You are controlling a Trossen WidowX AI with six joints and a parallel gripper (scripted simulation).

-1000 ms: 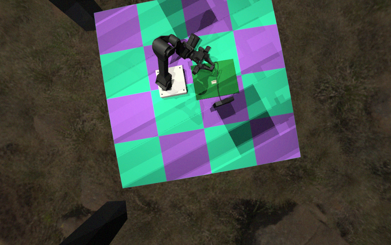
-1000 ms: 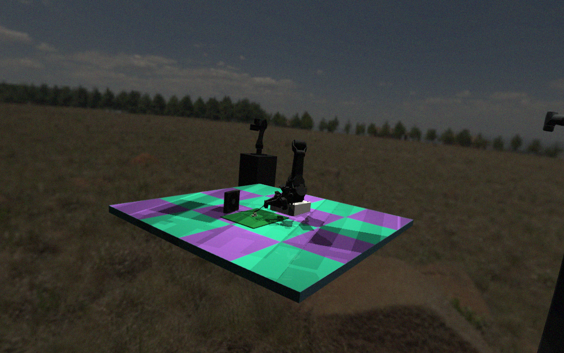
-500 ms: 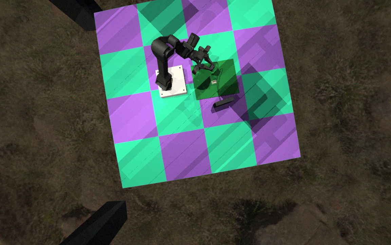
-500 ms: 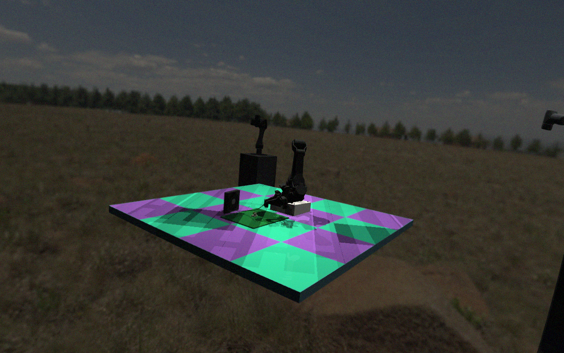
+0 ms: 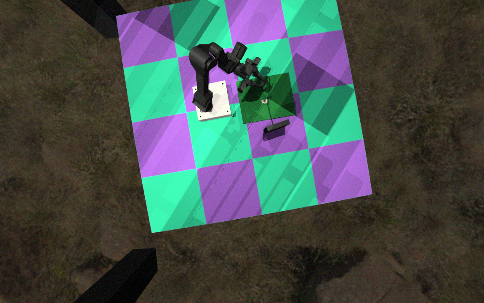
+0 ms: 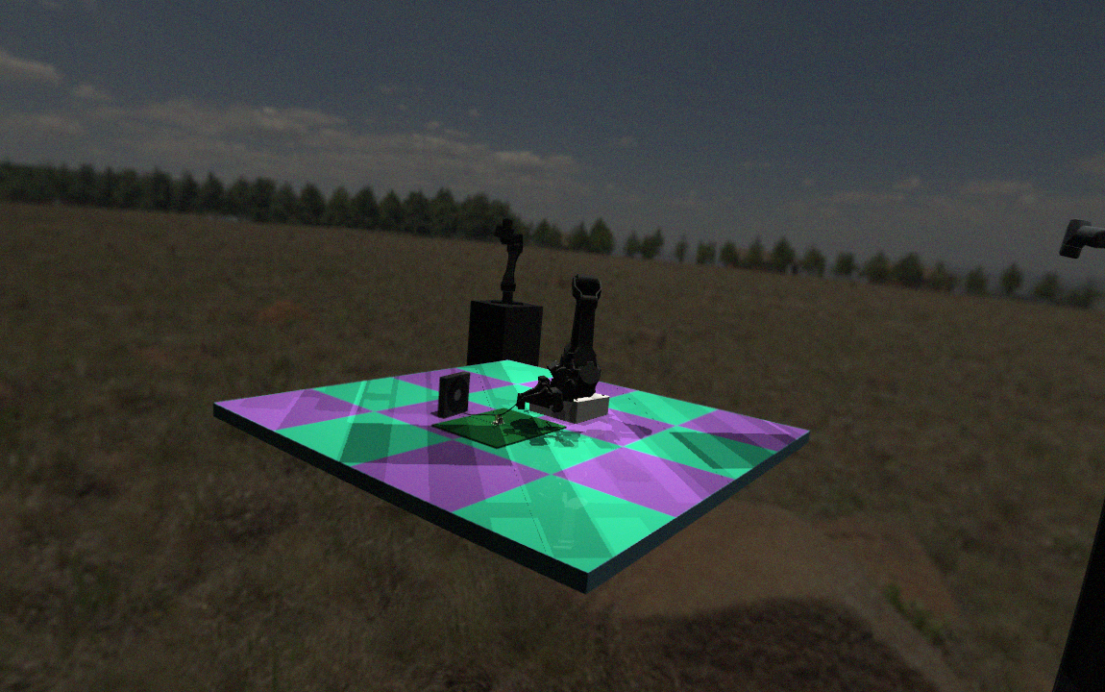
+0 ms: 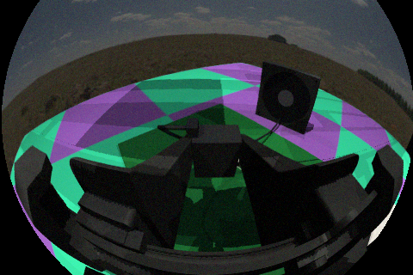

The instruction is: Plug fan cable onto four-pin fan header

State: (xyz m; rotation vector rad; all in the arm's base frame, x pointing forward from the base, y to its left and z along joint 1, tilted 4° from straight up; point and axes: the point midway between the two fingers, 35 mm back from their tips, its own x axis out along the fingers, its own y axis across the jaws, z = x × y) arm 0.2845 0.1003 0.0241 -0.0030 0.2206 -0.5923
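The green board lies 2 cm ahead of my gripper tip, 5 cm to the right of it and 11 cm below it. Also, from my gripper tip: dark plug 1 cm below; then four-pin header 1 cm ahead, 7 cm to the right, 9 cm below; then black fan 5 cm ahead, 21 cm to the right, 3 cm below.
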